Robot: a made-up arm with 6 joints. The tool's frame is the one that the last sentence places. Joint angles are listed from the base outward.
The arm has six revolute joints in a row. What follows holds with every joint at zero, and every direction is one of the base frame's. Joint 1 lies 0.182 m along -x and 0.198 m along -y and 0.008 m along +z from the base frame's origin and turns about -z. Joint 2 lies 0.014 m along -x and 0.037 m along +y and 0.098 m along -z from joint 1 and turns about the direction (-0.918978, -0.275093, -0.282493). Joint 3 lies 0.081 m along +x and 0.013 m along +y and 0.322 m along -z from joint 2 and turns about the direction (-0.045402, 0.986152, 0.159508). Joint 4 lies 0.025 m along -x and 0.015 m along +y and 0.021 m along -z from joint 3 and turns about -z. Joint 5 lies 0.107 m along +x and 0.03 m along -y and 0.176 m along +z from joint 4 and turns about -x. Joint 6 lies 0.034 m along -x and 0.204 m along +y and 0.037 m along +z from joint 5 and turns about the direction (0.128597, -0.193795, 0.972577). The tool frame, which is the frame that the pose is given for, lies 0.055 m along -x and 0.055 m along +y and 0.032 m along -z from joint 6; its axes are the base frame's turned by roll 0.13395, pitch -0.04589 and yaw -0.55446 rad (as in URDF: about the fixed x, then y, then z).
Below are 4 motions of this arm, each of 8 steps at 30 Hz.
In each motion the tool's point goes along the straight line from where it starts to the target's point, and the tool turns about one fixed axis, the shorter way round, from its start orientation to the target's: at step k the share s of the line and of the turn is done. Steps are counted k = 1, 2, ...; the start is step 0. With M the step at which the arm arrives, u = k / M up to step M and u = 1 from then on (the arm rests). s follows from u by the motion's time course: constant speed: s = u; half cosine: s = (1 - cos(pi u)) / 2; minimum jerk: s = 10 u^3 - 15 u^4 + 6 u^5.
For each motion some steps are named. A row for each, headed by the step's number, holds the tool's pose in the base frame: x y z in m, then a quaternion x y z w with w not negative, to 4 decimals.
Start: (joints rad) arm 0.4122 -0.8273 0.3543 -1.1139 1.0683 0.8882
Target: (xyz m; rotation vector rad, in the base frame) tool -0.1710 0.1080 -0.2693 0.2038 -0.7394 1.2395
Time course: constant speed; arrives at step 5
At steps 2, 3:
2: -0.1768 0.1054 -0.2735 0.0904 -0.3100 0.5692 0.7561
3: -0.1749 0.1063 -0.2721 0.0913 -0.3193 0.5683 0.7528

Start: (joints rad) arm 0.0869 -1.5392 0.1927 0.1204 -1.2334 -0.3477
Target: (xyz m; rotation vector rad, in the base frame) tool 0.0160 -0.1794 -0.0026 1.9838 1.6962 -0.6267
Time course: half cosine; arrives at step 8
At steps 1, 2, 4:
1: -0.0015 -0.1450 -0.0020 0.6946 0.6785 -0.1237 0.2045
2: 0.0005 -0.1489 -0.0020 0.6980 0.6719 -0.1355 0.2071
4: 0.0069 -0.1615 -0.0023 0.7081 0.6495 -0.1738 0.2156

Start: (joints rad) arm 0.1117 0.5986 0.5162 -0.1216 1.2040 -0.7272
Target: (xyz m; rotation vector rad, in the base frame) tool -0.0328 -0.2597 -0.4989 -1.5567 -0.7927 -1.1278
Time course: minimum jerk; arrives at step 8
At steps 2, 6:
2: -0.0892 -0.3092 -0.4940 -0.7277 -0.2562 -0.3629 0.5227
6: -0.0393 -0.2654 -0.4983 -0.6558 -0.3207 -0.4561 0.5090

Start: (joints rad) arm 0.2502 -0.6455 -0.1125 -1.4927 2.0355 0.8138
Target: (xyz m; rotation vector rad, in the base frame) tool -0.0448 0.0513 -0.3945 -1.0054 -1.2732 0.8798
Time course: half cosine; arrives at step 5
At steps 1, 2, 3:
1: -0.0303 0.0457 -0.3816 -0.4818 -0.5688 0.3412 0.5727
2: -0.0343 0.0473 -0.3851 -0.4689 -0.5639 0.3522 0.5815
3: -0.0393 0.0492 -0.3896 -0.4527 -0.5575 0.3655 0.5922

